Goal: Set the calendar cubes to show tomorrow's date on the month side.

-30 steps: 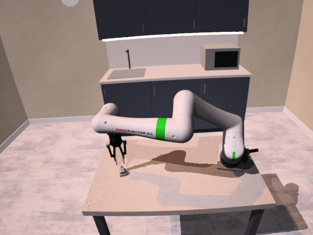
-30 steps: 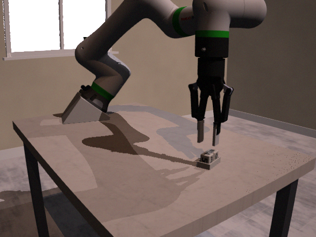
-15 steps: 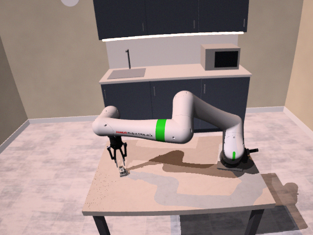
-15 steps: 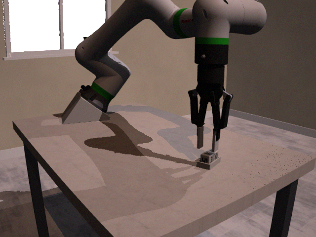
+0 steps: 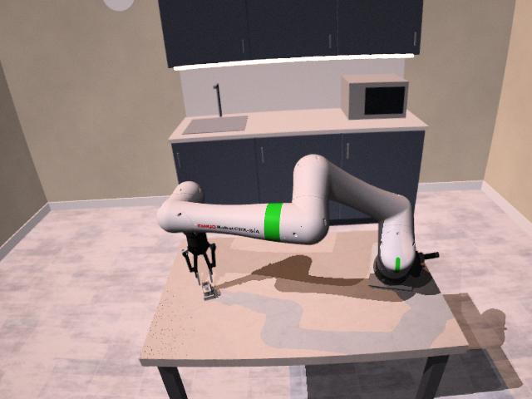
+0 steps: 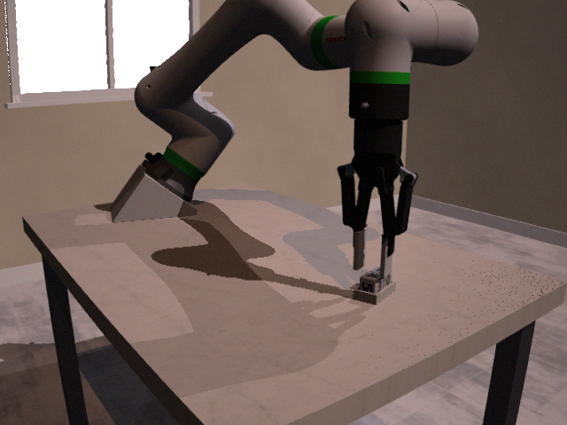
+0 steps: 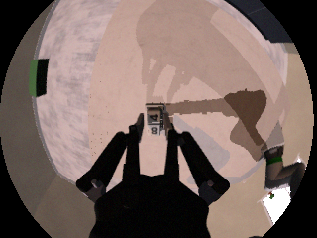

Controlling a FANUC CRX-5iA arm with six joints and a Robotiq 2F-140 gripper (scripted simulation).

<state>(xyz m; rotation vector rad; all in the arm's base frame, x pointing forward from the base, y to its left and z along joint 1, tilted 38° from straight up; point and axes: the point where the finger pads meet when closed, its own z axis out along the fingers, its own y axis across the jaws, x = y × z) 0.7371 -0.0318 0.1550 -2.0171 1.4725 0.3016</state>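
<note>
My gripper is now 1 cm past the wooden calendar tray, 2 cm to the right of it and 7 cm above it.
</note>
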